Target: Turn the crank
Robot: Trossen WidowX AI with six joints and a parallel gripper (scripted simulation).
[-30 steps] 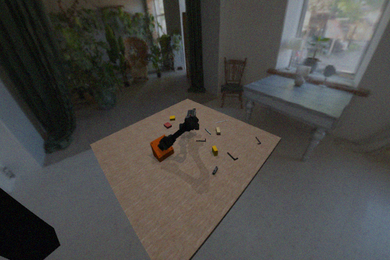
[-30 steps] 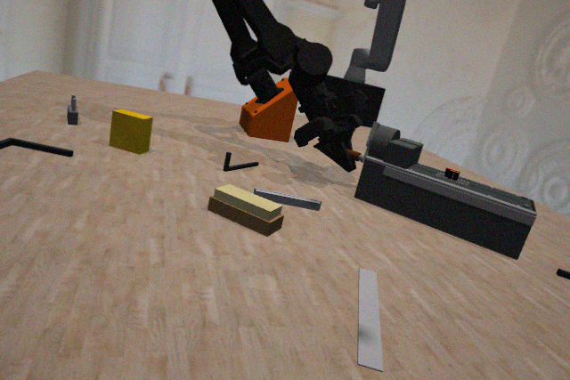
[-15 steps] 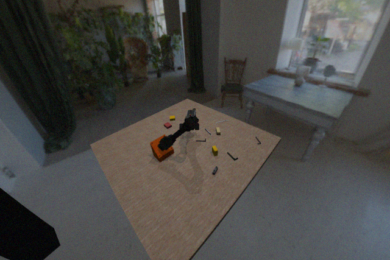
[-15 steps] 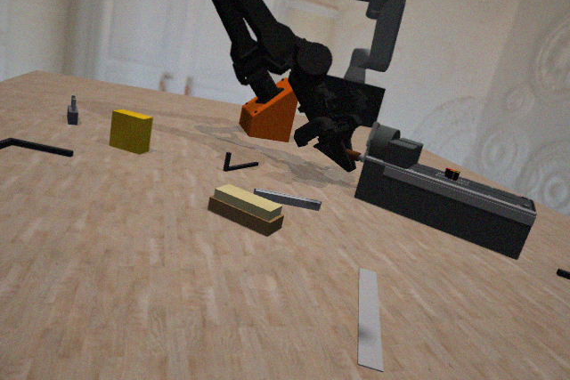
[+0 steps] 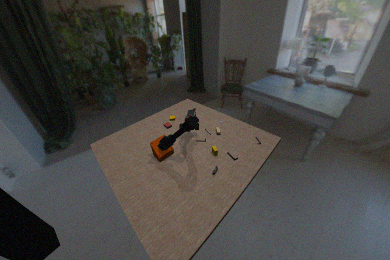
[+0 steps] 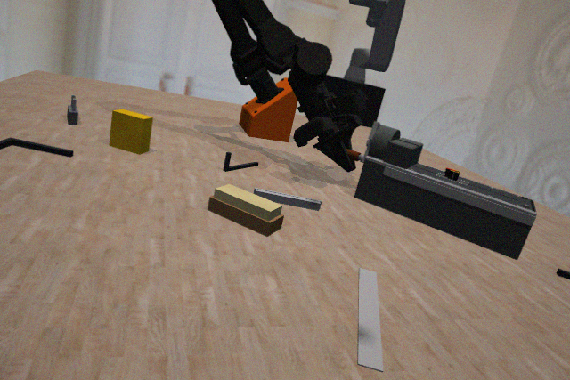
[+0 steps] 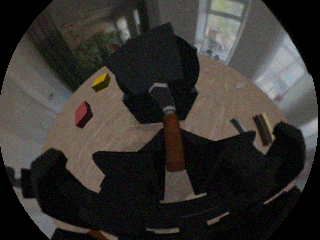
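Now: the brown crank handle 3 cm above my gripper tip, 2 cm behind it and 1 cm to the right of it. From my gripper tip the other things lie so: red pointer (13 cm ahead, 9 cm to the left, 5 cm above); red block (25 cm to the left, 8 cm behind, 2 cm below); grey bar (16 cm to the right, 8 cm ahead, 3 cm below).
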